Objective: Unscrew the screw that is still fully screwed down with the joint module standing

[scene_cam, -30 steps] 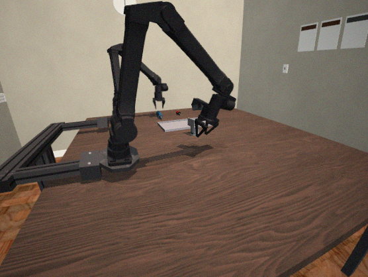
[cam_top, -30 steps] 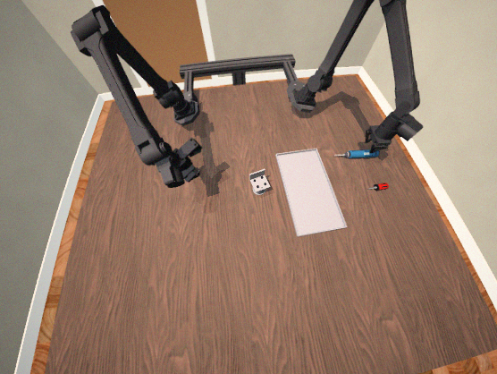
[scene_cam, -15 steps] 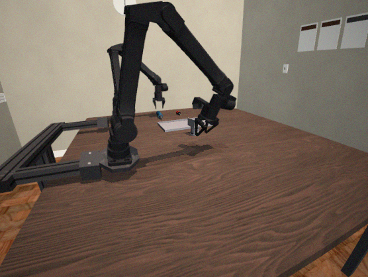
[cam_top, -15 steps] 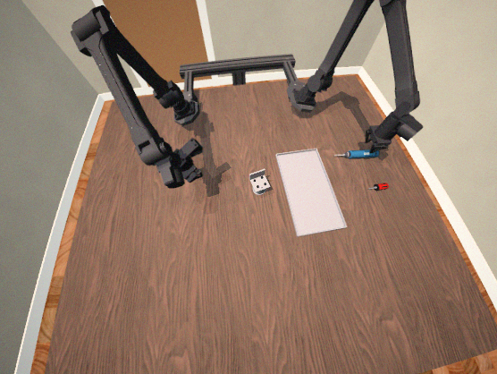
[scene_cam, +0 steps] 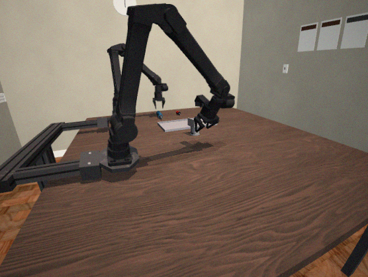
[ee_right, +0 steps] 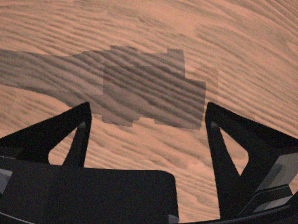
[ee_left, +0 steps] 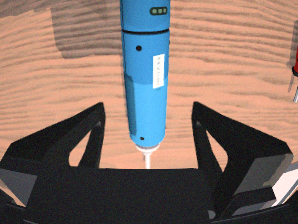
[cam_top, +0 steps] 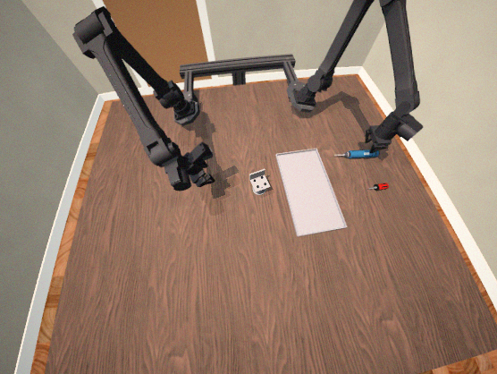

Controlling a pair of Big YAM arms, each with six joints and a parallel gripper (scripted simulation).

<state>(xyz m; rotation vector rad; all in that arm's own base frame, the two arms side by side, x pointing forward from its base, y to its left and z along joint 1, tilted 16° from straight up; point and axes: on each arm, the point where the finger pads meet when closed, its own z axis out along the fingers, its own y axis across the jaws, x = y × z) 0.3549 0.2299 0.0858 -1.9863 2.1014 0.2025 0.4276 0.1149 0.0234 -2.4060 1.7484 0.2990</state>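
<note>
Right now the bracket is 21 cm to the left of my right hand, 5 cm ahead of it and 4 cm below it. From my right hand the other things lie so: joint module body 21 cm to the left, 8 cm below, 5 cm ahead; flat tray 44 cm to the left, 10 cm below, 8 cm ahead; small red-handled screwdriver 78 cm to the left, 12 cm ahead, 9 cm below.
</note>
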